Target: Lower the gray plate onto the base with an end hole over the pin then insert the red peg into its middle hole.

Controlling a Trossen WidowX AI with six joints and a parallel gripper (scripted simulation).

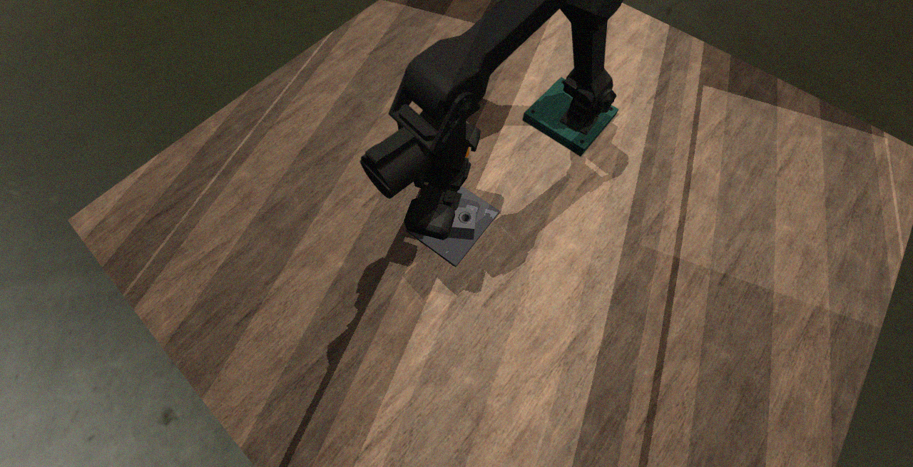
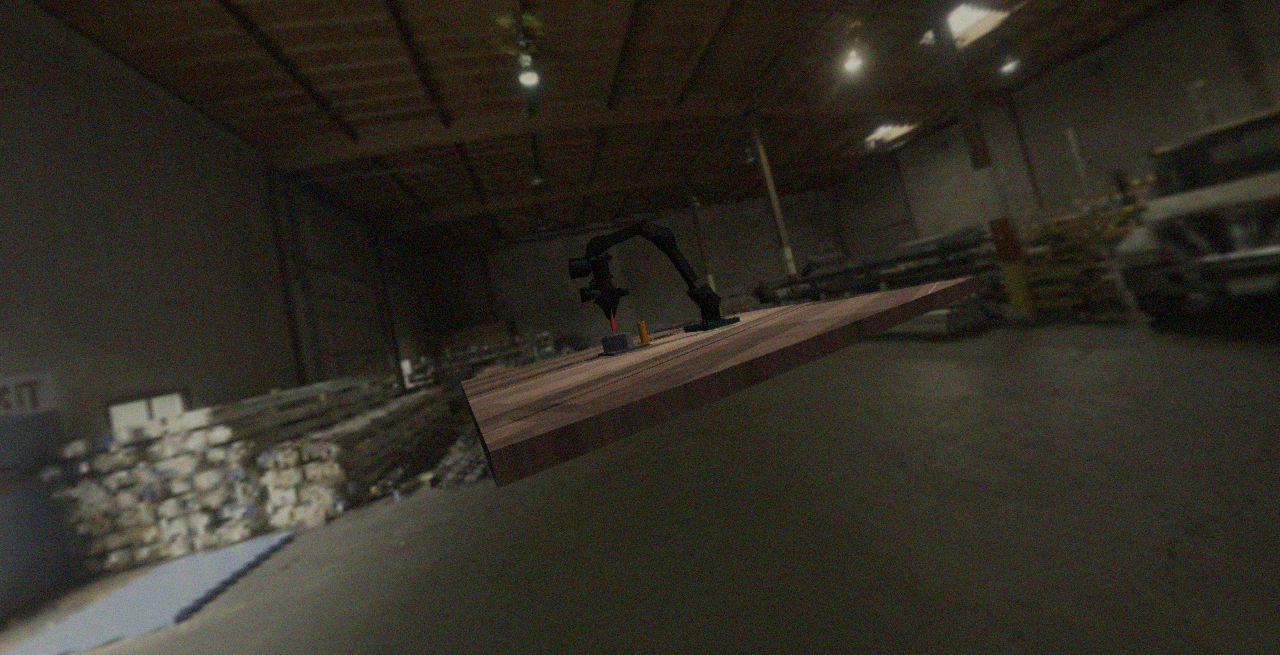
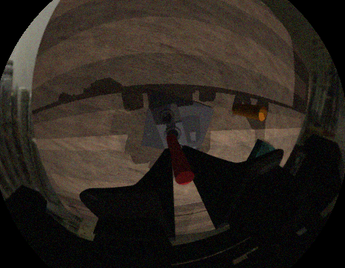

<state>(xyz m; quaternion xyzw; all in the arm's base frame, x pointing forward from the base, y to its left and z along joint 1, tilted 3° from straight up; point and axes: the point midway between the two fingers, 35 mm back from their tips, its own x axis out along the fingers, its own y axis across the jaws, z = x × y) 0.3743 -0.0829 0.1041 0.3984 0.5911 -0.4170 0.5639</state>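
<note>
Now: gripper tip 70 mm above the gray plate. From my gripper tip the other things lie so: red peg (right at my gripper tip); then gray base (20 mm behind, 10 mm to the left, 100 mm below); then orange cylinder (160 mm behind, 80 mm to the right, 70 mm below).
</note>
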